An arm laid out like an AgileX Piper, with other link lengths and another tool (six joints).
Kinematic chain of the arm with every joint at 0, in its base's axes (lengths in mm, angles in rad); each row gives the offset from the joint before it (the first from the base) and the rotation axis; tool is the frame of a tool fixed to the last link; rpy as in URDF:
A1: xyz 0 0 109.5 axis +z
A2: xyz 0 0 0 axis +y
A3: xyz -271.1 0 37.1 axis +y
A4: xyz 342.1 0 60.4 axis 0.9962 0 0.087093
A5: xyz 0 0 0 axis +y
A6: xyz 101.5 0 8.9 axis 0.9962 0 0.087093
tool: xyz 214.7 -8 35.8 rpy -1.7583 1.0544 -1.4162
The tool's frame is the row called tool.
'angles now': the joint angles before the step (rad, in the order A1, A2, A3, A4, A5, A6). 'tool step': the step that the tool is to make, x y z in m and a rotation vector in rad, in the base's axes. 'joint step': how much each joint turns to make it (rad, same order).
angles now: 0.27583 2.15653 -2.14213 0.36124 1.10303 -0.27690
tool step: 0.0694 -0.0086 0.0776 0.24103 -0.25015 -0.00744
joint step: -0.11323 0.01413 -0.00402 0.34372 -0.21870 -0.28009
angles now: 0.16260 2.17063 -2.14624 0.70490 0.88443 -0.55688
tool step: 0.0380 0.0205 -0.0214 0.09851 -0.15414 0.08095
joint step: -0.02642 0.14631 -0.01975 0.34694 -0.10627 -0.39969
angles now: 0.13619 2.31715 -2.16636 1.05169 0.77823 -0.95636
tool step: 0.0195 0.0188 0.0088 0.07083 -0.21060 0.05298
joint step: 0.00001 0.09122 -0.00163 0.36969 -0.04793 -0.45412
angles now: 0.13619 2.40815 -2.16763 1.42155 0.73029 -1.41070
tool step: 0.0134 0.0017 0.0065 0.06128 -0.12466 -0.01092
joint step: 0.00194 0.06135 -0.00255 0.26108 -0.00835 -0.28750
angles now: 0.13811 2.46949 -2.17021 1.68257 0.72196 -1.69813
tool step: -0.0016 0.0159 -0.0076 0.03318 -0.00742 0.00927
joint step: 0.02315 0.02927 0.00005 0.08183 0.00001 -0.06370
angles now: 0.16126 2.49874 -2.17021 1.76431 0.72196 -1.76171
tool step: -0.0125 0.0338 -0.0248 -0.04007 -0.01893 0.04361
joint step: 0.04257 0.03394 -0.00221 0.00853 -0.00123 -0.06688
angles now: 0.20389 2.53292 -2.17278 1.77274 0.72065 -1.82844
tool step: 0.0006 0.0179 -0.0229 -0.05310 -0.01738 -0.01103
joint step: 0.03551 0.02935 -0.01100 0.00196 -0.05420 -0.05517
